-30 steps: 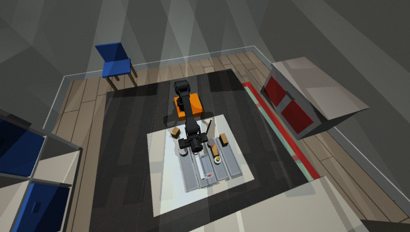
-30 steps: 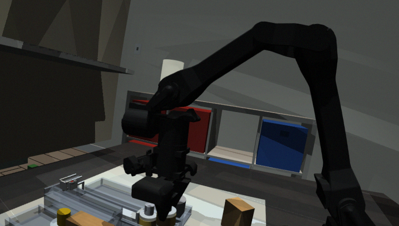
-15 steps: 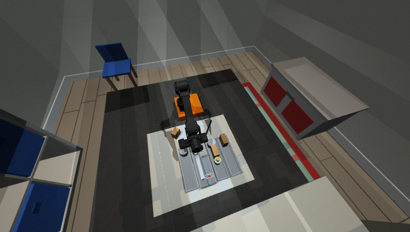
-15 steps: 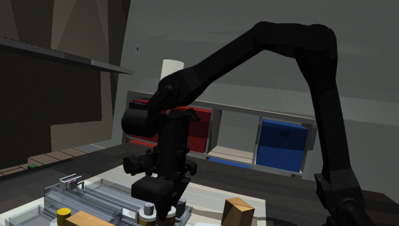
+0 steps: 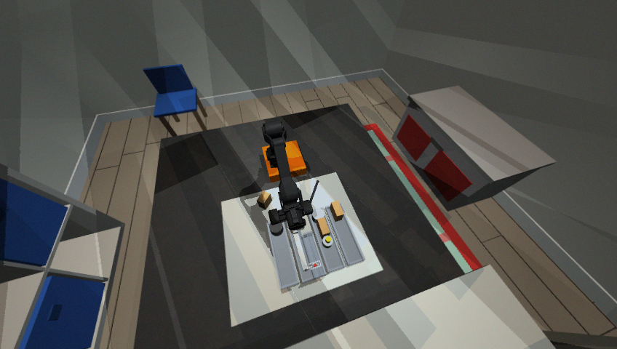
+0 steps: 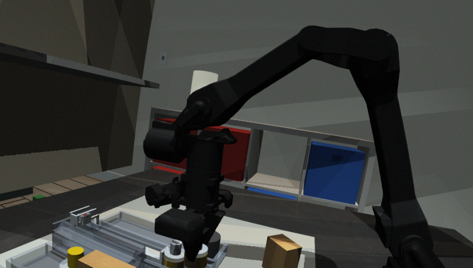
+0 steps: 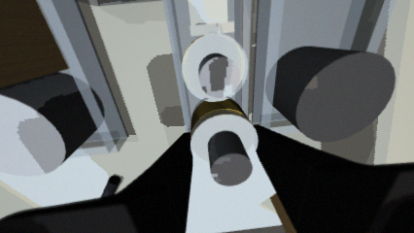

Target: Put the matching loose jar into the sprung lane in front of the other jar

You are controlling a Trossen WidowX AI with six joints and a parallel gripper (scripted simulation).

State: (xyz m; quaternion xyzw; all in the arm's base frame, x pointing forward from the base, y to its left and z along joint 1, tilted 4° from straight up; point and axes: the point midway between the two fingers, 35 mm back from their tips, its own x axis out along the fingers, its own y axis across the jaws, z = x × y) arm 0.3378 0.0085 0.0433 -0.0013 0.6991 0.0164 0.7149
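The sprung lane lies 15 cm ahead of my gripper tip, 3 cm to the left of it and 3 cm below it. Also, from my gripper tip: black rod (15 cm to the left, 14 cm behind, 5 cm below); then red mark (22 cm ahead, 4 cm to the left, 2 cm above).
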